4 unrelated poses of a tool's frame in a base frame.
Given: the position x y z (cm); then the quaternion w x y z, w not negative.
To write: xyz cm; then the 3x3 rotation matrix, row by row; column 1 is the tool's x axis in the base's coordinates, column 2 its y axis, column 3 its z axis. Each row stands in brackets. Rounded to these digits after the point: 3 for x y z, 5 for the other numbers.
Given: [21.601 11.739 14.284 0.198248 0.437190 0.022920 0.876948]
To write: [21.601 11.739 14.284], [[-0.53913 -0.32767 0.77587], [0.36775 -0.92034 -0.13314], [0.75770 0.21354 0.61668]]
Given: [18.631 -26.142 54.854 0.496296 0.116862 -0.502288 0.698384]
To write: [18.631 -26.142 54.854], [[-0.48007 -0.81061 -0.33534], [0.57581 -0.00279 -0.81758], [0.66180 -0.58558 0.46810]]
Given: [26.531 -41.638 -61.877 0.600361 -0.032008 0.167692 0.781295]
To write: [26.531 -41.638 -61.877], [[-0.27708 -0.94885 0.15134], [0.92738 -0.22289 0.30047], [-0.25137 0.22360 0.94171]]
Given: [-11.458 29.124 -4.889 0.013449 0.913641 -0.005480 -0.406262]
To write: [-11.458 29.124 -4.889], [[0.66984 0.00091 -0.74250], [-0.02094 -0.99958 -0.02012], [-0.74221 0.02903 -0.66954]]
